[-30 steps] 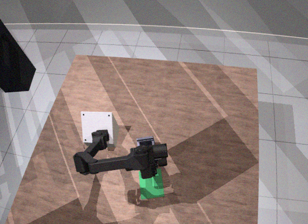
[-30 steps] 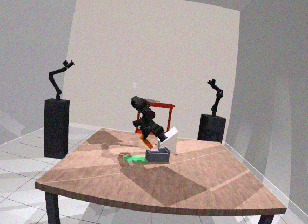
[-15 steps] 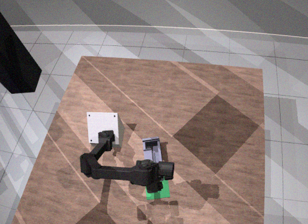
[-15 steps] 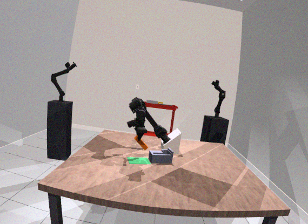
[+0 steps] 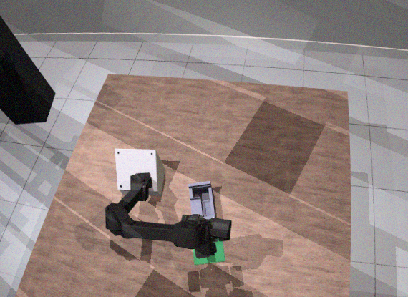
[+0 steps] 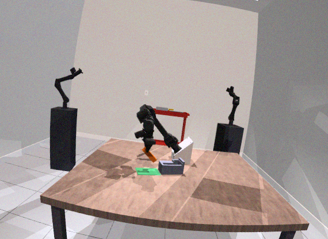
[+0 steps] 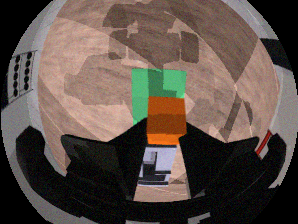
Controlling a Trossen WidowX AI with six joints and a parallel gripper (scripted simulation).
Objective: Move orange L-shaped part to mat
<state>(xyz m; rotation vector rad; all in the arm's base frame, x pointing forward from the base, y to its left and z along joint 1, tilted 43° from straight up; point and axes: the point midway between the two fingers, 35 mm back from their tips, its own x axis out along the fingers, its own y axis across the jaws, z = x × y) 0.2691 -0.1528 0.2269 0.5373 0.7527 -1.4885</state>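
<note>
Now: the green mat 15 cm below my gripper tip and 2 cm to the left of it. Also, from my gripper tip: orange L-shaped part: 3 cm to the left, 3 cm below, 2 cm behind.
</note>
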